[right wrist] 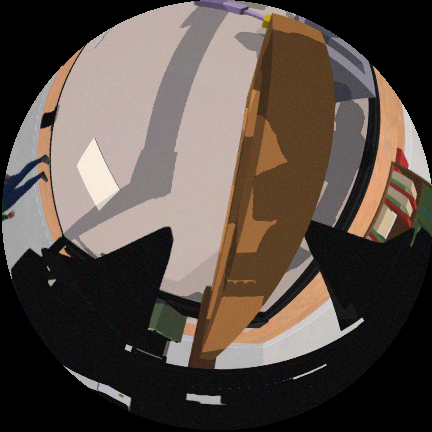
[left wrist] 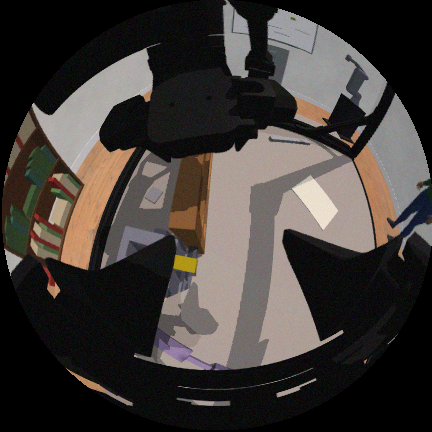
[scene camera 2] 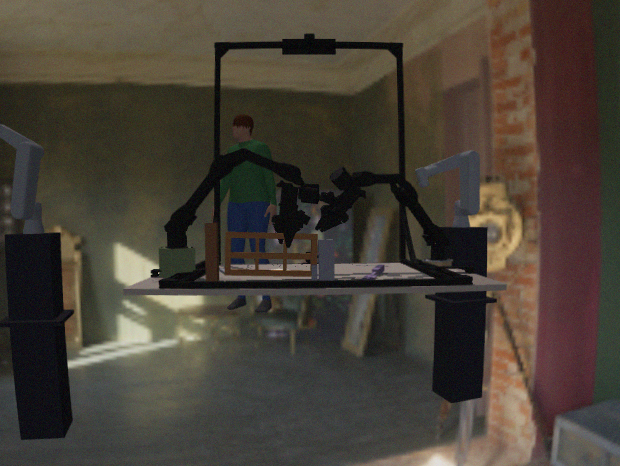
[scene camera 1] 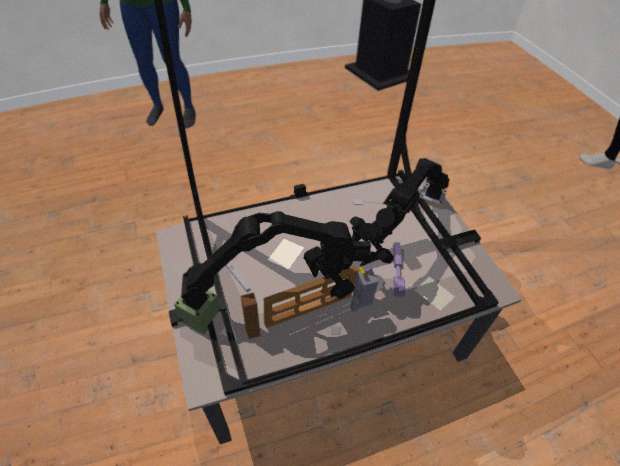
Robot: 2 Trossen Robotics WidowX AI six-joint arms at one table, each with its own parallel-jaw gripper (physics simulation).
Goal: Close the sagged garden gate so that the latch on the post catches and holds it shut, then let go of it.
Scene:
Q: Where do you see a wooden gate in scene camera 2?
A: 313, 256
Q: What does my right gripper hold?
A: Nothing.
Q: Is my right gripper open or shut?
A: Open.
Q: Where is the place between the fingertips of my right gripper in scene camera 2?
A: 284, 245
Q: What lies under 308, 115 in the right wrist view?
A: A wooden gate.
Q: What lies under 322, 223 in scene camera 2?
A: My left gripper.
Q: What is my left gripper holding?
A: Nothing.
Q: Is my left gripper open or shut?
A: Open.

